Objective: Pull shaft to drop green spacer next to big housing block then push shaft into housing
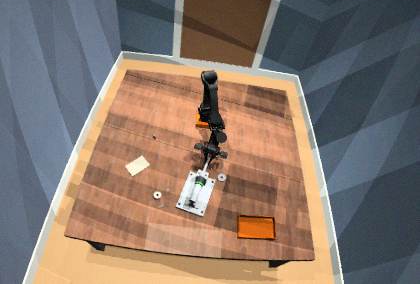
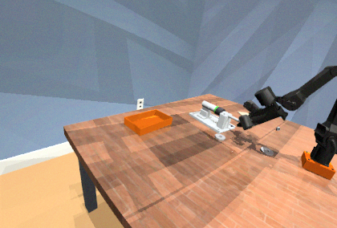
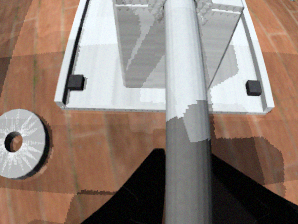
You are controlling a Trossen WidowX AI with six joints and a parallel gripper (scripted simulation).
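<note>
Now: the grey shaft 6 cm ahead of my gripper tip, 1 cm to the right of it and 2 cm above it. From my gripper tip the other things lie so: green spacer 14 cm ahead, 1 cm to the right, 2 cm above; then grey washer 3 cm ahead, 10 cm to the left, 5 cm below; then small part 28 cm ahead, 18 cm to the right, 5 cm below.
</note>
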